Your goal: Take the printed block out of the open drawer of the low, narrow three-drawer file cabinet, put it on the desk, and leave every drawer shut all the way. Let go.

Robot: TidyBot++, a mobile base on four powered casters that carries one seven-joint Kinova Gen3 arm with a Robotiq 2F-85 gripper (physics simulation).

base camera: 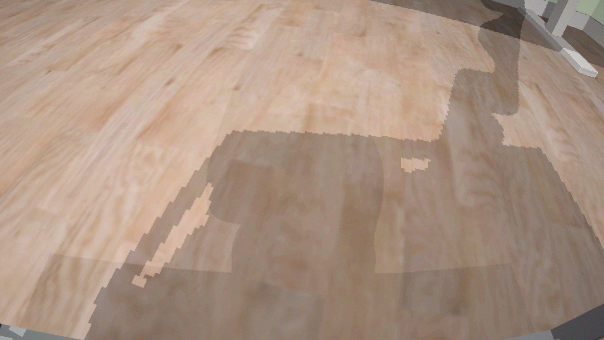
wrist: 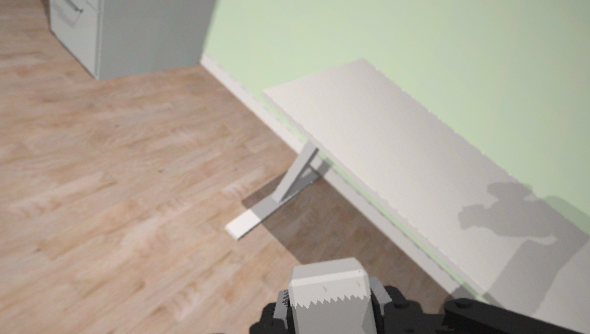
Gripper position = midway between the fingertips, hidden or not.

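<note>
Here is my gripper (wrist: 330,304), which I can see, and with it I see a white desk (wrist: 516,251).
</note>
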